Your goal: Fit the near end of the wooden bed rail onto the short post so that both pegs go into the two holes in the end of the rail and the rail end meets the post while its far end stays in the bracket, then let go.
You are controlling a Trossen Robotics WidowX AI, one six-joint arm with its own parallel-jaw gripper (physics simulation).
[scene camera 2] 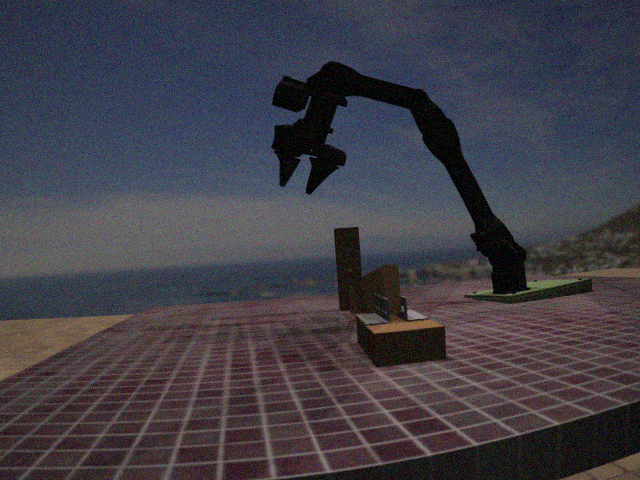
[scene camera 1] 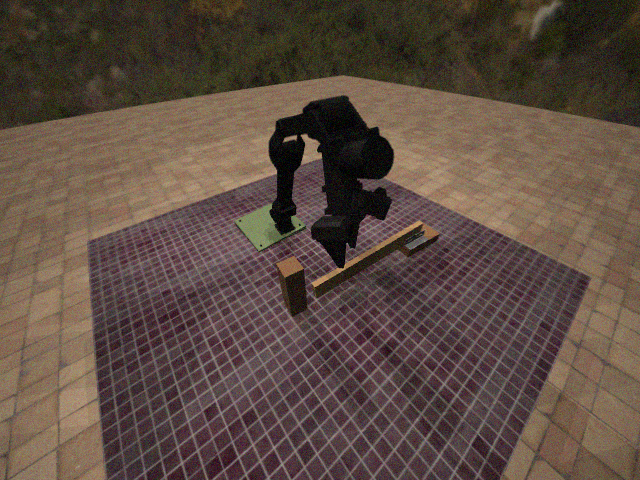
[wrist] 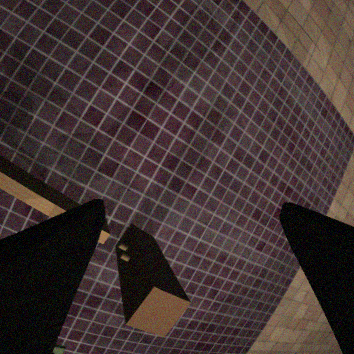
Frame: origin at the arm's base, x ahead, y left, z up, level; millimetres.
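Seen in the pictures: gripper, between the fingertips: (scene camera 2: 294, 190) (scene camera 1: 347, 257) (wrist: 194, 209); arm's base, origin of its link: (scene camera 2: 511, 291) (scene camera 1: 284, 227).
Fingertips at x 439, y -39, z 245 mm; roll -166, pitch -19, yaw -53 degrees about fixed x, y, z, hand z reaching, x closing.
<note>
Offsets run from my fingertips to a thing's middle. "pt": to the spot under its first point. Level surfaces: height alone.
The wooden bed rail @(dz -209, dx -109, dy +198 mm) (scene camera 1: 379, 251) (scene camera 2: 390, 284) (wrist: 30, 194) has its far end between the metal plates of the bracket (scene camera 1: 419, 242) (scene camera 2: 382, 308). Its near end is beside the short post @(pt dz -139, dx -83, dy -93 mm) (scene camera 1: 293, 289) (scene camera 2: 347, 268) (wrist: 157, 311), with a small gap between them. The post stands upright. Two pegs @(pt dz -200, dx -113, dy -59 mm) (wrist: 124, 252) stick out of its side facing the rail, in the wrist view. The holes in the rail end cannot be seen. My gripper (scene camera 1: 346, 256) (scene camera 2: 295, 189) (wrist: 194, 209) is open and empty, high above the rail and post. Its left finger hides part of the rail in the wrist view.
The bracket's wooden block @(pt dz -238, dx -102, dy +501 mm) (scene camera 2: 403, 343) rests on the purple tiled mat @(dz -261 mm) (scene camera 1: 289, 392) (scene camera 2: 206, 413) (wrist: 165, 100). The arm's base stands on a green plate (scene camera 1: 253, 229) (scene camera 2: 558, 286) behind the post in scene camera 1. Beige paving surrounds the mat.
</note>
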